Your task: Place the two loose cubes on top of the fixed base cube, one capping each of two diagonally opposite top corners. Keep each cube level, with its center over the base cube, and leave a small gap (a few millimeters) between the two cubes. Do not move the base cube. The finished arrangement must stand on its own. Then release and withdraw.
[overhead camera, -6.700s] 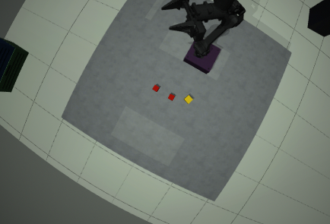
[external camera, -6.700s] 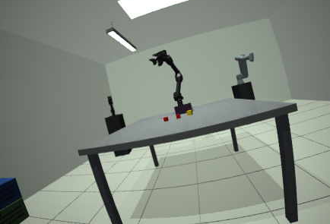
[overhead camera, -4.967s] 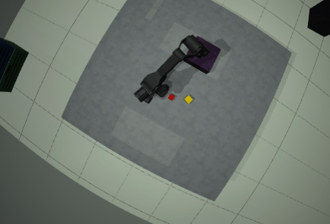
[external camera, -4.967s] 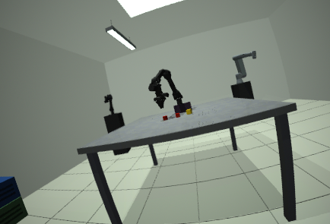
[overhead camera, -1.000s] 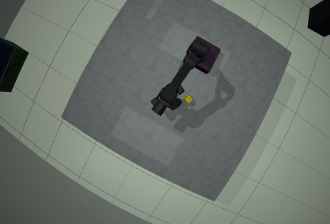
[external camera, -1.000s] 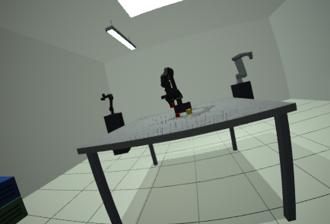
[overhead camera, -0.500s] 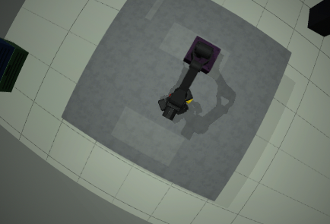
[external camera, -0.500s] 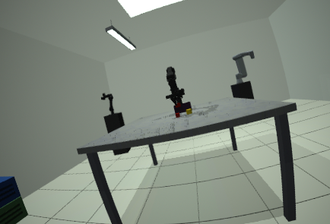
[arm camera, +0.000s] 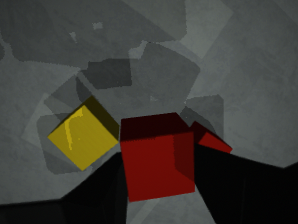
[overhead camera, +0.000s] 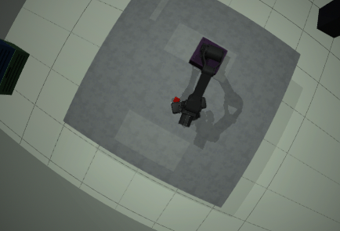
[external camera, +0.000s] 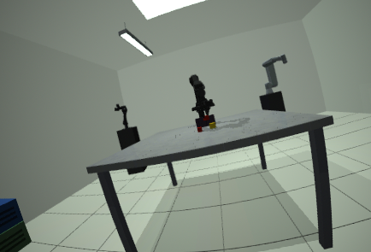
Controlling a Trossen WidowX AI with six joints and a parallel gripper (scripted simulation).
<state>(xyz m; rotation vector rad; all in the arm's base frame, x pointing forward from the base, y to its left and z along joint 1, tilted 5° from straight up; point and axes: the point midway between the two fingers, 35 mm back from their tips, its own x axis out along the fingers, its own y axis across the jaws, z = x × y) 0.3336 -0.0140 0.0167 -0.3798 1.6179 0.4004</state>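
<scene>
Now: gripper tip 30 mm past the yellow cube, 40 mm to the right of it and 70 mm above it.
</scene>
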